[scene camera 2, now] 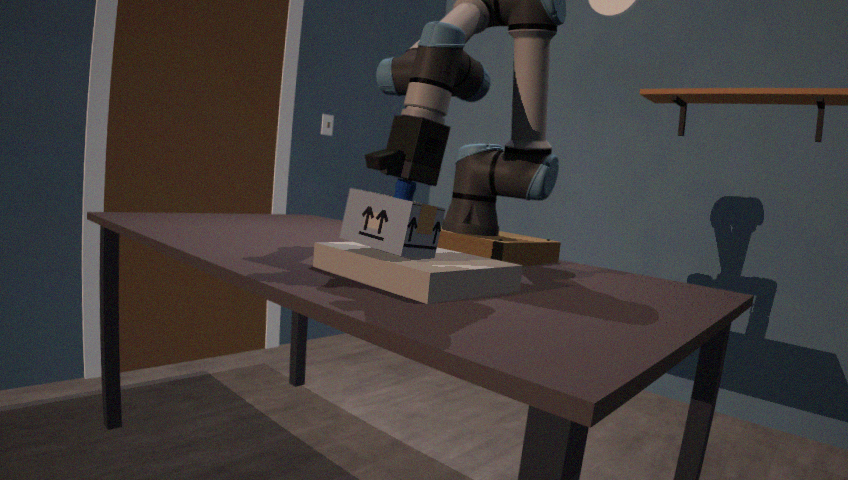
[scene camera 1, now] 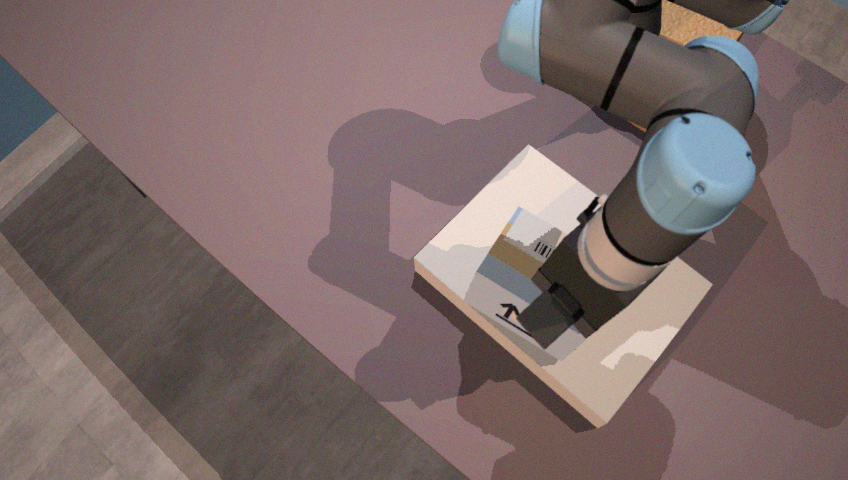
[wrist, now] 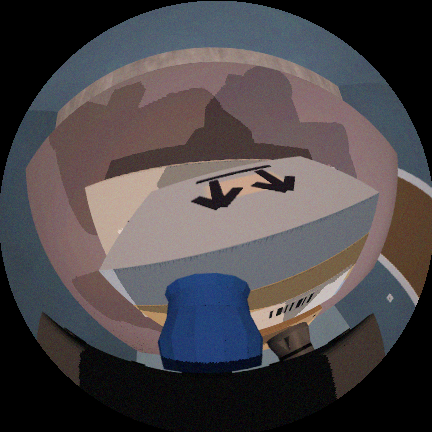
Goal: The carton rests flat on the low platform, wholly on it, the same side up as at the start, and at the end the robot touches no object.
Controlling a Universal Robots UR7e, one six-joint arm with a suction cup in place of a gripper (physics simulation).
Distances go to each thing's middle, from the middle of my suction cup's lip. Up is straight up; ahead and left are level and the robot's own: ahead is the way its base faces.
Labels:
My suction cup is now 6 cm above the carton point(scene camera 1: 501, 288), 4 cm to the left of it and 1 cm past it. From my suction cup the other things lie so: low platform point(scene camera 1: 595, 379) 14 cm below, 7 cm behind, 4 cm to the right.

